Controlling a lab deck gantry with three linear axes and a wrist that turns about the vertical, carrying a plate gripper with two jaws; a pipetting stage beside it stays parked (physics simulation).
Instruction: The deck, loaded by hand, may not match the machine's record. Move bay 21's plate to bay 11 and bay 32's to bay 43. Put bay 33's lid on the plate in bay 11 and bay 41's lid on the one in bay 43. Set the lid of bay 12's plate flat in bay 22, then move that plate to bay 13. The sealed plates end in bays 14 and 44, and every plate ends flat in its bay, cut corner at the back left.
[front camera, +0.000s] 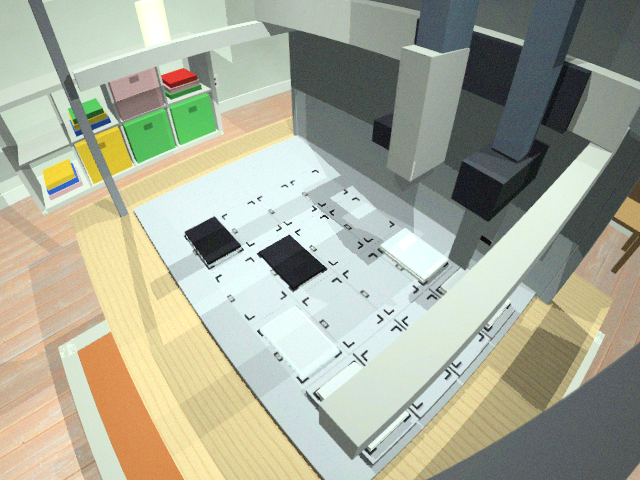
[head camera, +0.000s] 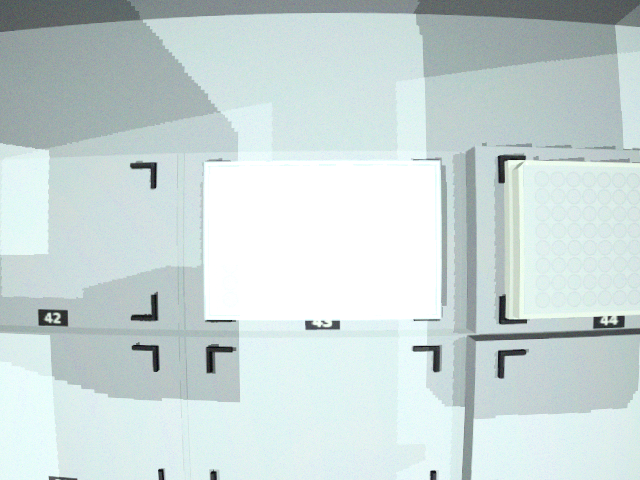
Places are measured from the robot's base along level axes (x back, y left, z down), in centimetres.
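Where they show: gripper, fingertip midpoint: (front camera: 470, 250); robot's base at its link origin: (front camera: 185, 236).
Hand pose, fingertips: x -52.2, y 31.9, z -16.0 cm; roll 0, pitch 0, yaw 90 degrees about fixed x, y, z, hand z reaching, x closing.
Observation:
Each offset is from my fingertips to the top centre of the thing. "spot": to the spot under its first point.
My gripper (front camera: 473, 253) hangs behind and to the right of bay 43's plate; its jaws look apart and empty, partly lost against the grey background. A white-topped lidded plate {dx +13.0, dy +4.5, dz +14.4 cm} (front camera: 413, 253) (head camera: 322, 240) lies flat in bay 43; the bright top hides its corners. A black lidded plate {dx +45.8, dy -27.6, dz +14.4 cm} (front camera: 213, 240) is in bay 11. A black lid {dx +29.4, dy -16.9, dz +15.2 cm} (front camera: 292, 260) lies flat in bay 22. A pale plate {dx +13.0, dy -27.6, dz +14.6 cm} (front camera: 299, 341) is in bay 13. The sealed plate {dx -3.4, dy +4.5, dz +13.2 cm} (head camera: 578, 237) in bay 44 lies flat, cut corner at the back left. Bay 14's plate {spot: dx +1.8, dy -28.0, dz +13.1 cm} (front camera: 338, 381) is partly hidden.
A pale beam (front camera: 465, 310) crosses above the right-hand bays and hides parts of them. The parked pipetting stage (front camera: 426, 113) stands left of the gripper's column. A grey upright (front camera: 85, 121) rises at the left deck edge. A shelf with coloured boxes (front camera: 149, 135) stands behind.

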